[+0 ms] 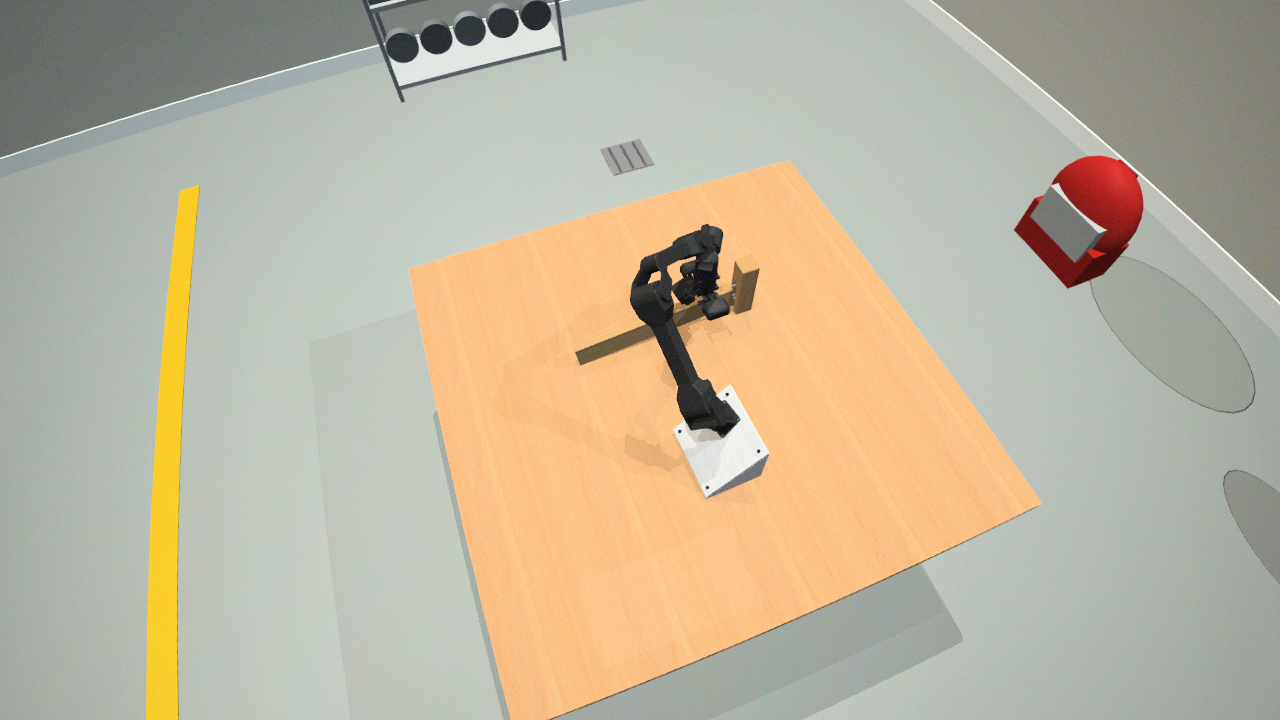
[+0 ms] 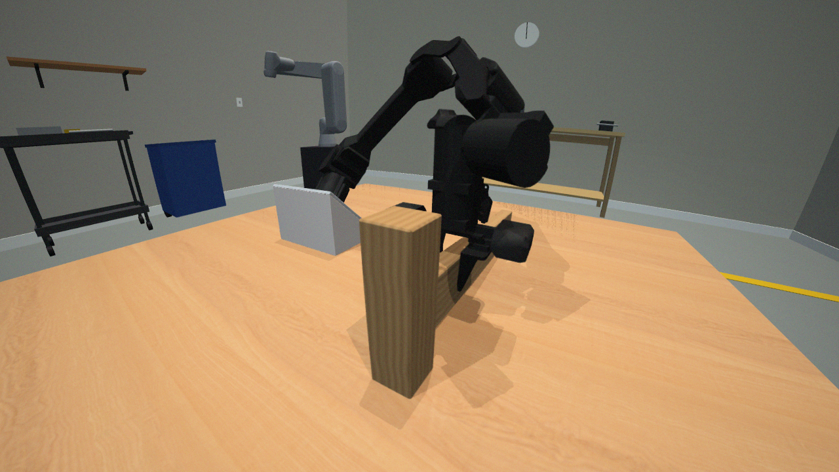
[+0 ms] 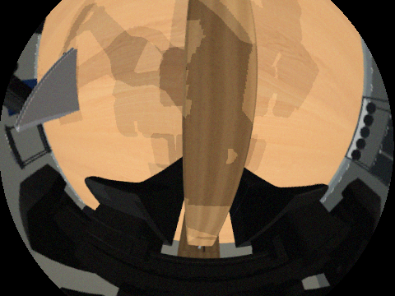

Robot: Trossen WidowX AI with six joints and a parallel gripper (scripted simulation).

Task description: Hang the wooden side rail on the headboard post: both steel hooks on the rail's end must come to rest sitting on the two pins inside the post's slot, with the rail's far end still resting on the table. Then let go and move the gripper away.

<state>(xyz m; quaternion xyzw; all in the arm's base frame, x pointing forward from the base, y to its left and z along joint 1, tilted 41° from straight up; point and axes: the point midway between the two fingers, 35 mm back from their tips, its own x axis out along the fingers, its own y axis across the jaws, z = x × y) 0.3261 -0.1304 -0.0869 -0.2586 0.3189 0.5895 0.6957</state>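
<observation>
The headboard post is 12 cm to the right of my gripper tip, 4 cm above it and 2 cm behind it.
</observation>
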